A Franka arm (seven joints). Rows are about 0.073 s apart.
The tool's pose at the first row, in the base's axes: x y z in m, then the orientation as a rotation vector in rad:
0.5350, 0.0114, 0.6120, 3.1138, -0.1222, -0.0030
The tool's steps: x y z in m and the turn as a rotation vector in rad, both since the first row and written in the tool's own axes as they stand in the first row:
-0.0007, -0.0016, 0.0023, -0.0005, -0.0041, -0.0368
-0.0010, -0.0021, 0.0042, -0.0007, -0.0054, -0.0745
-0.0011, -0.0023, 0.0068, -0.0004, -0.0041, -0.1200
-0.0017, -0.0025, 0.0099, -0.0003, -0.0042, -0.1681
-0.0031, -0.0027, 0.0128, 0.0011, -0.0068, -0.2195
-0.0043, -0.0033, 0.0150, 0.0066, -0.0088, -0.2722
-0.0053, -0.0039, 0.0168, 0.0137, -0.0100, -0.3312
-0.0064, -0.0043, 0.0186, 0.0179, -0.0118, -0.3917
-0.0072, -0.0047, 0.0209, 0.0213, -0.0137, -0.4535
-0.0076, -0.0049, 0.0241, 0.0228, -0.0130, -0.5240
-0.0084, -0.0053, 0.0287, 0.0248, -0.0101, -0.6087
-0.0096, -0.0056, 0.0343, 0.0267, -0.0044, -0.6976
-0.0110, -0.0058, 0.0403, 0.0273, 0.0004, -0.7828
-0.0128, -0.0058, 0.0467, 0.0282, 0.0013, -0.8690
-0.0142, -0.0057, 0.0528, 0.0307, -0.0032, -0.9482
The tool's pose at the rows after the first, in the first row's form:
0.5344, 0.0130, 0.6097, 3.1152, -0.0650, -0.0101
0.5342, 0.0135, 0.6077, 3.1158, -0.0063, -0.0129
0.5341, 0.0136, 0.6051, 3.1154, 0.0647, -0.0118
0.5335, 0.0138, 0.6020, 3.1132, 0.1396, -0.0129
0.5321, 0.0140, 0.5991, 3.1101, 0.2196, -0.0178
0.5309, 0.0146, 0.5969, 3.1089, 0.3019, -0.0216
0.5300, 0.0153, 0.5951, 3.1058, 0.3944, -0.0243
0.5289, 0.0157, 0.5933, 3.0968, 0.4888, -0.0280
0.5281, 0.0161, 0.5910, 3.0838, 0.5848, -0.0319
0.5277, 0.0163, 0.5878, 3.0629, 0.6935, -0.0320
0.5270, 0.0166, 0.5832, -3.0307, -0.8226, 0.0289
0.5258, 0.0169, 0.5776, -2.9893, -0.9559, 0.0216
0.5244, 0.0170, 0.5716, -2.9452, -1.0822, 0.0157
0.5226, 0.0170, 0.5652, -2.8947, -1.2076, 0.0158
0.5211, 0.0169, 0.5591, -2.8420, -1.3200, 0.0239

